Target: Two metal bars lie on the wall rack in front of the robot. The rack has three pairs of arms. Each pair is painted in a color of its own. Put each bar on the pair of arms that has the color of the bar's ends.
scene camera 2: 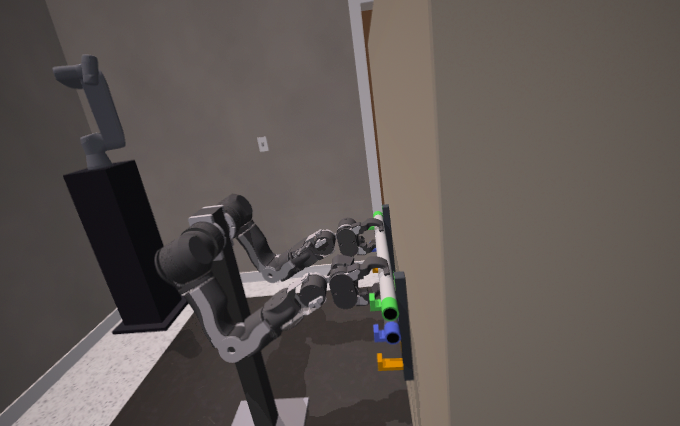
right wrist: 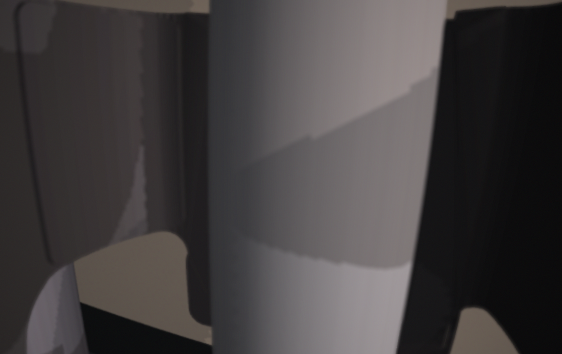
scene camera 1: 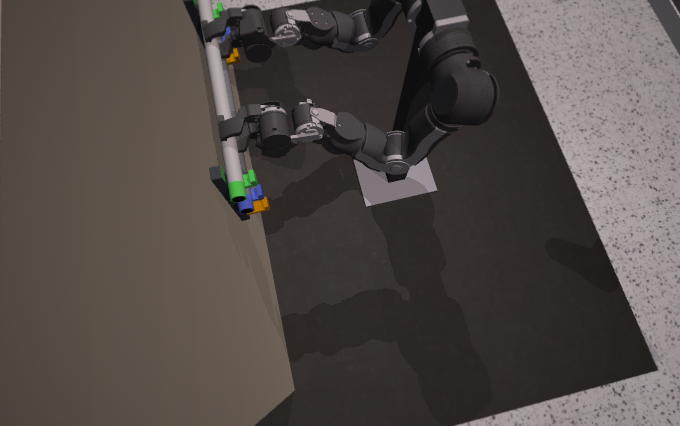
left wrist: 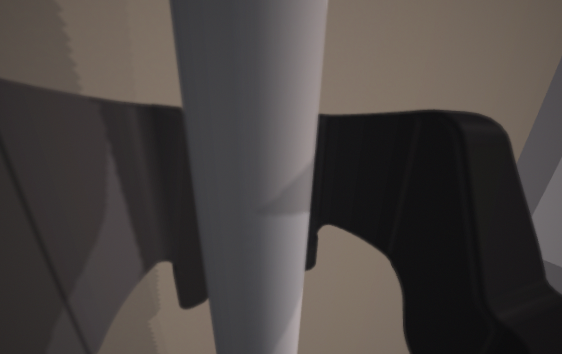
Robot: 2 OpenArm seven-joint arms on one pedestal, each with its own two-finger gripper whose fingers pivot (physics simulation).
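The green-ended bar (scene camera 1: 219, 85) (scene camera 2: 383, 250) (left wrist: 245, 75) (right wrist: 325, 50) lies level along the wall, at the height of the green arms (scene camera 1: 250, 178) (scene camera 2: 374, 302), between their raised tips and the wall plate; contact with them is not clear. My left gripper (scene camera 1: 228, 126) (scene camera 2: 377, 236) (left wrist: 250, 200) and my right gripper (scene camera 1: 213, 37) (scene camera 2: 383, 280) (right wrist: 320, 200) are both shut on this bar. The blue-ended bar (scene camera 1: 245, 203) (scene camera 2: 391, 332) sits below it on the blue arms (scene camera 1: 256, 191) (scene camera 2: 377, 333); its far end is hidden.
The orange arms (scene camera 1: 260, 204) (scene camera 2: 390, 363) are lowest on the rack and hold no bar. The dark rack plate (scene camera 1: 215, 173) (scene camera 2: 407, 351) stands against the beige wall (scene camera 1: 125, 200) (scene camera 2: 552, 200), close behind the bars. A black pedestal with a grey arm (scene camera 2: 105, 110) stands at the left in scene camera 2.
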